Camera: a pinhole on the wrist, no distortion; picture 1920 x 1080 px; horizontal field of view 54.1 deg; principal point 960.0 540.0 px. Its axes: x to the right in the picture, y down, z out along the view. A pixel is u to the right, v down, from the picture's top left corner.
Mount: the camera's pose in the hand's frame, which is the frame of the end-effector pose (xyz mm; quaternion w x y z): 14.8 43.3 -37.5 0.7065 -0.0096 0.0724 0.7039
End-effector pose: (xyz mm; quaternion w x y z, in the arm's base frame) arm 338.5 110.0 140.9 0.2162 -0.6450 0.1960 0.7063
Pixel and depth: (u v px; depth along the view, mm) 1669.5 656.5 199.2
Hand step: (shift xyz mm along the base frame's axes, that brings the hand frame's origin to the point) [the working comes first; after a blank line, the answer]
In the camera's frame: 75.2 12.3 199.2

-205.8 -31.6 -6.4
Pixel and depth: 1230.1 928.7 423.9
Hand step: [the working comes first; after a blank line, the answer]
In the camera's frame: 60.9 87.6 423.9

-399.2 83.4 69.4
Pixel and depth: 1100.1 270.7 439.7
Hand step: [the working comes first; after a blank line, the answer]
In the camera's frame: 32.8 -63.0 439.7

-399.8 117.2 -80.9
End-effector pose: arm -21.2 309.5 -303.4 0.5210 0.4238 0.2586 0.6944
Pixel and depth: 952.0 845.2 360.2
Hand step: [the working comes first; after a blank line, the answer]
In the camera's frame: -1.5 58.5 360.2

237.0 -64.7 227.9
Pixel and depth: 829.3 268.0 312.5
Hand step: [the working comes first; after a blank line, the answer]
In the camera's frame: -21.7 -45.2 312.5

194.3 41.7 210.9
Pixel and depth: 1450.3 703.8 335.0
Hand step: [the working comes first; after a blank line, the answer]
In the camera's frame: 87.4 29.2 335.0

159.0 -63.8 285.5
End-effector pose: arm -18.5 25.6 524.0 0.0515 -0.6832 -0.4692 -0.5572
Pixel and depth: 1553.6 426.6 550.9
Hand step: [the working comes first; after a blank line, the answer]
In the camera's frame: 173.9 -33.2 550.9

534.7 188.8 23.5
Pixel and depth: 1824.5 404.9 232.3
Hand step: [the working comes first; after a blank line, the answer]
In the camera's frame: 106.8 -16.7 232.3

247.1 38.5 55.0
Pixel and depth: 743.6 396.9 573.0
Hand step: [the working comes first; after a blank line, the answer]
In the camera's frame: -66.0 -43.6 573.0

403.9 355.9 -91.1
